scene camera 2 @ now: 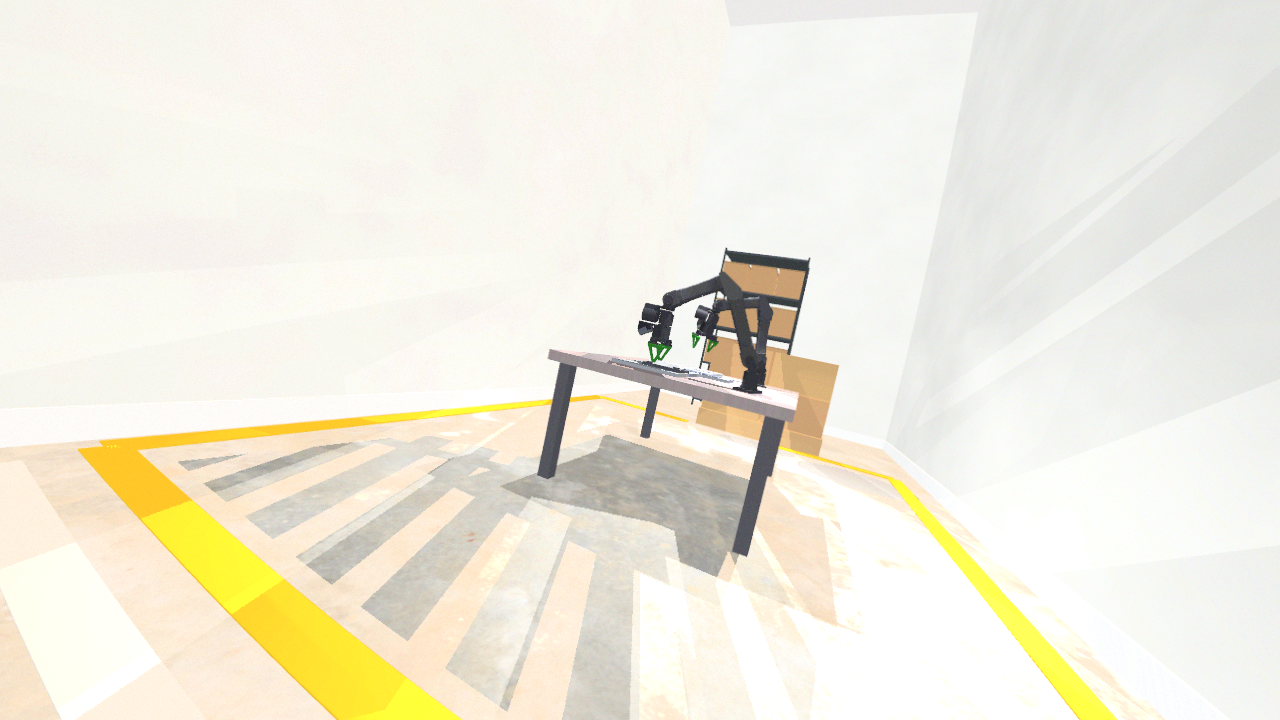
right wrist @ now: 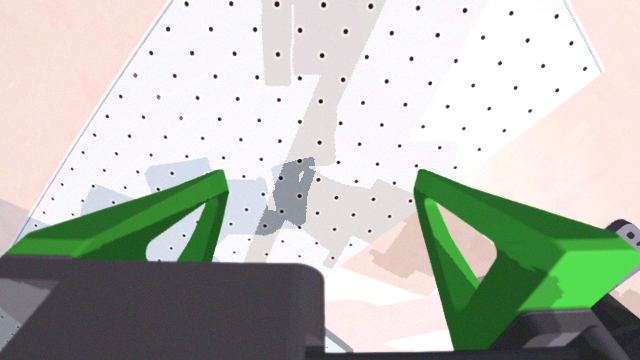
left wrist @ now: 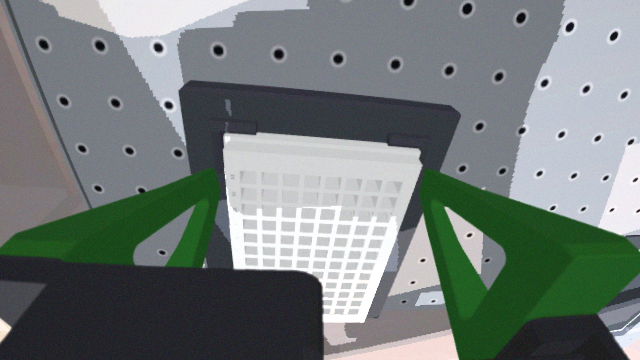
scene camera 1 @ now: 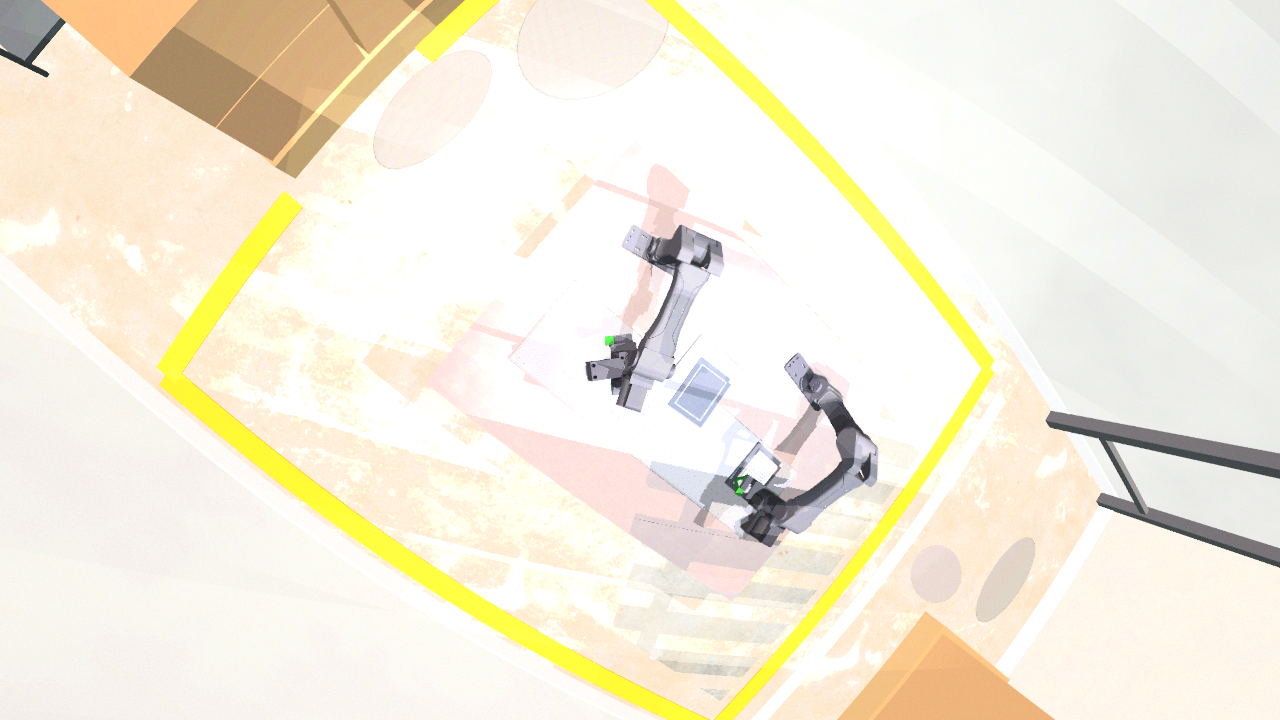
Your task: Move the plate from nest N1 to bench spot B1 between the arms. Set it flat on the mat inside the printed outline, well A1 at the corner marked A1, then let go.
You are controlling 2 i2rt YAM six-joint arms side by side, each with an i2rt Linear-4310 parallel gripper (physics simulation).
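Frame: origin at the left arm's base, x back, y right, z up, level; millimetres.
Seen in the pictures: left gripper, fingertip midpoint: (scene camera 2: 656, 361) (left wrist: 319, 180) (scene camera 1: 746, 486); right gripper, fingertip midpoint: (scene camera 2: 700, 350) (right wrist: 320, 180); left arm's base at its link origin: (scene camera 2: 747, 391) (scene camera 1: 807, 382); right arm's base at its link origin: (scene camera 1: 656, 253).
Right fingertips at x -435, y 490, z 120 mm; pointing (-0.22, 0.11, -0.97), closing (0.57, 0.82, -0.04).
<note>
Pixels of each thing's top centre, then the offset from my right fingertips to it. Level surfaces: height alone.
- white multiwell plate at its top centre: (left wrist: 311, 259) (scene camera 1: 756, 475) (scene camera 2: 667, 362) dx +111, dy -579, dz -81 mm
- nest N1 at its top centre: (left wrist: 309, 248) (scene camera 1: 756, 474) (scene camera 2: 666, 364) dx +111, dy -579, dz -90 mm
- blue-grey mat at its surface level: dz -106 mm
- pegboard at its surface level: dz -107 mm
- table at its surface level: dz -125 mm
The white multiwell plate (scene camera 1: 762, 464) (left wrist: 310, 159) sits in the dark frame of nest N1 (left wrist: 320, 104), at the lower right of the pegboard in scene camera 1. My left gripper (scene camera 1: 741, 484) (scene camera 2: 659, 352) (left wrist: 319, 180) is open. Its fingertips are at the plate's two long sides in the left wrist view, with no clear contact; the plate's near left part is hidden by the gripper body. The blue-grey mat (scene camera 1: 700, 391) of B1 with its white outline lies between the arms; the A1 mark is not legible. My right gripper (scene camera 2: 704, 341) (right wrist: 320, 180) is open and empty above the pegboard.
The pegboard (left wrist: 115, 102) (right wrist: 380, 103) lies on the table (scene camera 2: 626, 369) under both grippers. The right arm's wrist (scene camera 1: 632, 362) hangs close to the mat, up and left of it in scene camera 1. A shelf rack (scene camera 2: 767, 257) and cardboard boxes (scene camera 2: 812, 380) stand behind the table.
</note>
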